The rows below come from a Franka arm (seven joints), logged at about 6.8 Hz.
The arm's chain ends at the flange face. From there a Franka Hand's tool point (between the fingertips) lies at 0.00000 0.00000 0.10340 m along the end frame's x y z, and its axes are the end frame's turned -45 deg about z.
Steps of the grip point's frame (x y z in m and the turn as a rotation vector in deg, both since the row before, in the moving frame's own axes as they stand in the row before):
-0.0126, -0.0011, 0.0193, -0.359, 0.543, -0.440
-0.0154, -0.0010, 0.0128, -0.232, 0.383, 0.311
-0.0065, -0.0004, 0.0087, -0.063, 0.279, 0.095
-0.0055, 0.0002, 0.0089, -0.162, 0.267, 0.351
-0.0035, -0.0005, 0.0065, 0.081, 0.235, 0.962
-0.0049, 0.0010, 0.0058, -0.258, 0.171, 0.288
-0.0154, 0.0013, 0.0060, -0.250, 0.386, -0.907
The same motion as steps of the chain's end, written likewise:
-0.0108, 0.0084, 0.0193, 0.130, 0.638, -0.440
-0.0124, 0.0104, 0.0128, 0.107, 0.435, 0.311
-0.0053, 0.0046, 0.0087, 0.153, 0.242, 0.095
-0.0043, 0.0042, 0.0089, 0.074, 0.303, 0.351
-0.0030, 0.0025, 0.0065, 0.223, 0.109, 0.962
-0.0033, 0.0041, 0.0058, -0.062, 0.303, 0.288
-0.0108, 0.0120, 0.0060, 0.096, 0.450, -0.907

